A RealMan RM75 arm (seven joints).
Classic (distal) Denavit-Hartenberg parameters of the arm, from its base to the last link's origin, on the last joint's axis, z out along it. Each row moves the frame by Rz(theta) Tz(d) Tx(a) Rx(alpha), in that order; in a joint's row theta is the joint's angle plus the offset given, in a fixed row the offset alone. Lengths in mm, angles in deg.
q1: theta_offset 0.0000  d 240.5  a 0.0  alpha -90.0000
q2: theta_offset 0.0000  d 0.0  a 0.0  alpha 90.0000
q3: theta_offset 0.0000  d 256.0  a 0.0  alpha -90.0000
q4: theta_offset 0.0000  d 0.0  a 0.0  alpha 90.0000
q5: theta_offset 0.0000  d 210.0  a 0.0  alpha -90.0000
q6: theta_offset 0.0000  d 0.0  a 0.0  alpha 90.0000
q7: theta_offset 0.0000  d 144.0  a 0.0  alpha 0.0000
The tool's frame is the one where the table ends.
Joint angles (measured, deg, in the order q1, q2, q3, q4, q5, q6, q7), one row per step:
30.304, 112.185, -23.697, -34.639, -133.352, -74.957, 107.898
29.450, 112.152, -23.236, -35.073, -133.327, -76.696, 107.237
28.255, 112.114, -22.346, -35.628, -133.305, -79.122, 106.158
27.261, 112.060, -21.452, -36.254, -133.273, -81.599, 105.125
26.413, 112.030, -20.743, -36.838, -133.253, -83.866, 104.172
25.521, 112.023, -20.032, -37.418, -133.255, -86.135, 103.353
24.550, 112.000, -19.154, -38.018, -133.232, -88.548, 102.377
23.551, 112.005, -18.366, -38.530, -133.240, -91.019, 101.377
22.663, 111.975, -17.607, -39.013, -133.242, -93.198, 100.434
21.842, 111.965, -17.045, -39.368, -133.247, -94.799, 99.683
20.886, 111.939, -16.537, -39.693, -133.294, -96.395, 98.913
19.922, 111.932, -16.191, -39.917, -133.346, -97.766, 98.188
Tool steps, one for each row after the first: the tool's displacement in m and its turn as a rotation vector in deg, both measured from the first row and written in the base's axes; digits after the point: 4 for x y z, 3 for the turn. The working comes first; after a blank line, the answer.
Tool pose at each row, in the base's axes (x y z in m, rotation vector in deg; the steps are taken from these numbers as rounded here):
0.3567, 0.3446, 0.0615, -124.930, 80.106, 23.860
0.3588, 0.3378, 0.0628, -125.705, 80.263, 24.346
0.3618, 0.3281, 0.0649, -126.660, 80.377, 25.231
0.3634, 0.3197, 0.0675, -127.741, 80.197, 26.242
0.3642, 0.3122, 0.0696, -128.876, 79.890, 27.118
0.3651, 0.3043, 0.0716, -129.898, 79.772, 28.048
0.3662, 0.2956, 0.0741, -130.881, 79.506, 29.154
0.3670, 0.2865, 0.0759, -132.007, 79.301, 30.274
0.3678, 0.2783, 0.0781, -132.926, 78.955, 31.281
0.3690, 0.2712, 0.0797, -133.484, 78.793, 31.981
0.3708, 0.2631, 0.0812, -133.993, 78.769, 32.564
0.3728, 0.2551, 0.0820, -134.444, 78.874, 32.995

0.0021, -0.0068, 0.0013, -0.523, 0.578, 0.396
0.0051, -0.0165, 0.0034, -1.058, 1.444, 0.982
0.0067, -0.0249, 0.0060, -1.522, 2.303, 1.805
0.0075, -0.0324, 0.0081, -2.012, 3.034, 2.686
0.0084, -0.0403, 0.0101, -2.497, 3.852, 3.423
0.0095, -0.0490, 0.0126, -2.850, 4.716, 4.250
0.0103, -0.0581, 0.0144, -3.346, 5.651, 5.110
0.0111, -0.0663, 0.0166, -3.655, 6.405, 5.920
0.0123, -0.0734, 0.0182, -3.849, 6.940, 6.403
0.0141, -0.0815, 0.0197, -4.097, 7.441, 6.767
0.0161, -0.0895, 0.0205, -4.395, 7.878, 7.006

